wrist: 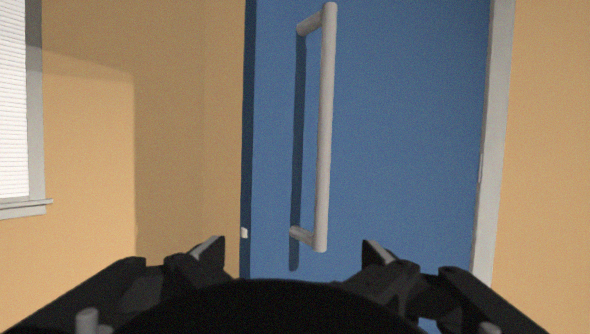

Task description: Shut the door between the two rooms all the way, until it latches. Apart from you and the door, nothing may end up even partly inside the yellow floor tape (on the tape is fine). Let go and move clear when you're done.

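Frame: origin at the arm's base, x ahead, y left, z up, level; metres.
Seen in the pictures: gripper, fingertip midpoint: (293, 253).
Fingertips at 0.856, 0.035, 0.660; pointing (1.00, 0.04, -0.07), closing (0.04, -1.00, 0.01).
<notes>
A point is followed by its place in that frame, as x, y, z.
The blue door (405, 130) {1.291, -0.188, 0.778} fills the middle of the wrist view. Its darker free edge shows on the left, with a small white latch piece (244, 233) {1.043, 0.116, 0.604} low on it, so the door stands ajar. A long grey vertical bar handle (326, 130) {1.031, 0.008, 0.751} stands out from the door's face on two short posts, near the free edge. My gripper (293, 253) {0.856, 0.035, 0.660} is open and empty at the bottom of the view, its fingers wide apart. The handle's lower end shows just above and between the fingertips, apart from them. The yellow floor tape does not show.
A pale grey door frame post (496, 125) {1.605, -0.616, 0.836} runs along the door's right side, with tan wall (555, 150) {1.530, -0.755, 0.754} beyond it. Tan wall (90, 165) {1.997, 1.256, 0.599} also shows left of the door, partly in shadow. A window with white blinds (12, 110) {1.748, 1.413, 0.864} and a grey sill (25, 206) {1.768, 1.388, 0.409} is at the far left.
</notes>
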